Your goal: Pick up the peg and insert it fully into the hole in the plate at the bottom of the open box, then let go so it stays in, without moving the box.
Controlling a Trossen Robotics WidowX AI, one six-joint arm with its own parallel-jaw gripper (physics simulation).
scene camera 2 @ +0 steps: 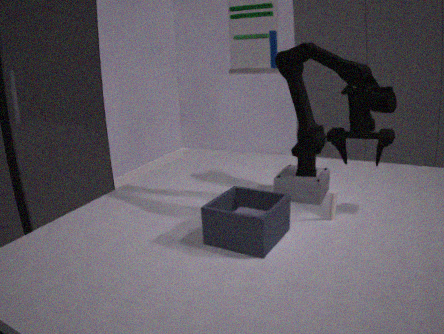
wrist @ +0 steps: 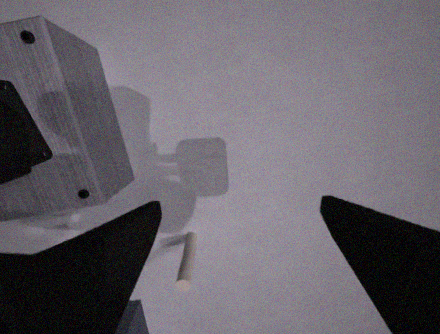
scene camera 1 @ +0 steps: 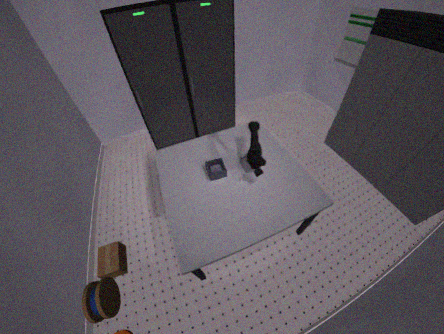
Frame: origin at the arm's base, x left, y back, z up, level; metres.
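Where they show: gripper, fingertip midpoint: (scene camera 2: 361, 164) (wrist: 239, 206) (scene camera 1: 254, 172); arm's base, link origin: (scene camera 2: 306, 173).
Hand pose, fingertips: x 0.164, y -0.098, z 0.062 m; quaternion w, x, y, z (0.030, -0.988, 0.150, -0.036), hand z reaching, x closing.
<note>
Things, the pixels of their top centre, and the offset from my fingertips. Level surfaces: height alone.
- light peg, top centre: (wrist: 183, 285) (scene camera 2: 334, 192) dx -0.079, dy -0.085, dz -0.053 m
- open dark blue-grey box, top centre: (scene camera 2: 247, 200) (scene camera 1: 215, 165) dx -0.289, dy -0.213, dz -0.035 m
- table, surface height: dz -0.133 m
The light peg (scene camera 2: 332, 206) (wrist: 187, 259) stands upright on the table, beside the arm's base. In the wrist view it shows just right of the left fingertip. The open dark blue-grey box (scene camera 2: 233, 231) (scene camera 1: 216, 175) stands on the table; a corner of the box (wrist: 134, 317) shows at the bottom of the wrist view. A pale surface shows inside it in scene camera 2, but the hole cannot be made out. My gripper (scene camera 2: 361, 163) (wrist: 239, 206) is open and empty, its fingers pointing down, high above the table near the peg and apart from it.
The arm's grey base block (scene camera 2: 302, 187) (wrist: 65, 115) stands between the box and the peg, slightly behind them. The table (scene camera 1: 240, 220) has its edge near a dark cabinet (scene camera 1: 150, 75). A wooden crate (scene camera 1: 111, 260) and a spool (scene camera 1: 101, 299) stand on the floor.
</note>
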